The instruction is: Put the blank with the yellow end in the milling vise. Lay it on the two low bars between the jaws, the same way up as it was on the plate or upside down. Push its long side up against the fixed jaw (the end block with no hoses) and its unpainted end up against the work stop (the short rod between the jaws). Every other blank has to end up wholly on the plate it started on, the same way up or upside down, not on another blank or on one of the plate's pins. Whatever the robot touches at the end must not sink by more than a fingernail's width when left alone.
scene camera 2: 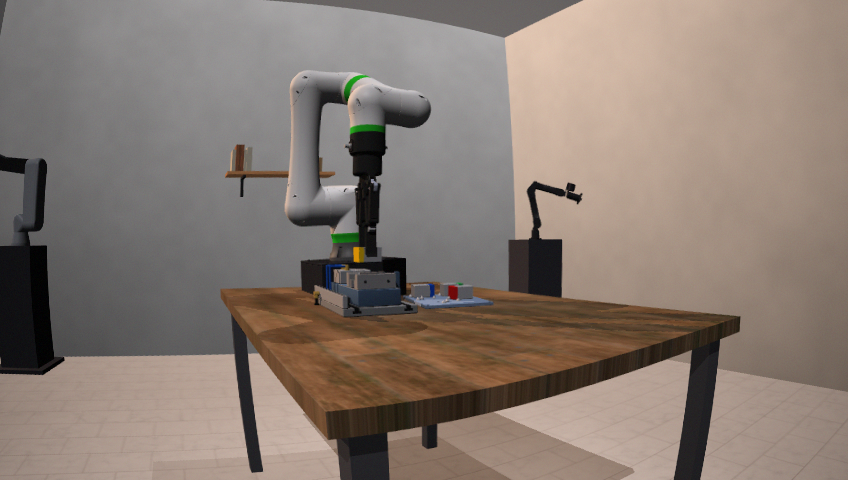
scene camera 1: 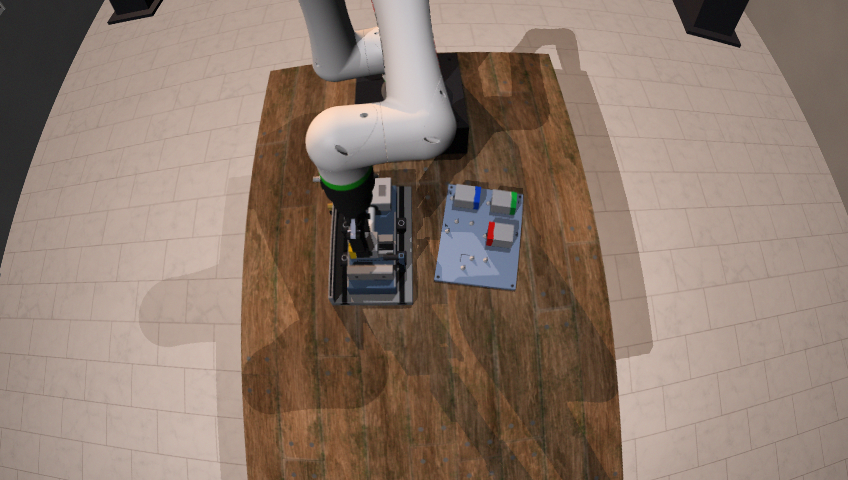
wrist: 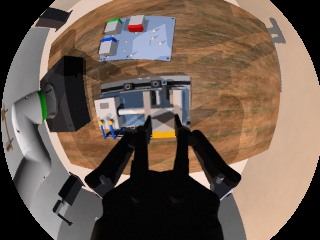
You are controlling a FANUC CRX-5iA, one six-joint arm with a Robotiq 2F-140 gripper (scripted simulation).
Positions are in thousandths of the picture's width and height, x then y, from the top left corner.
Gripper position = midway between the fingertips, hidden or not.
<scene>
In view: my gripper (scene camera 2: 433, 528) and a blue-grey plate (wrist: 433, 185).
My gripper also shows in the wrist view (wrist: 511, 502).
</scene>
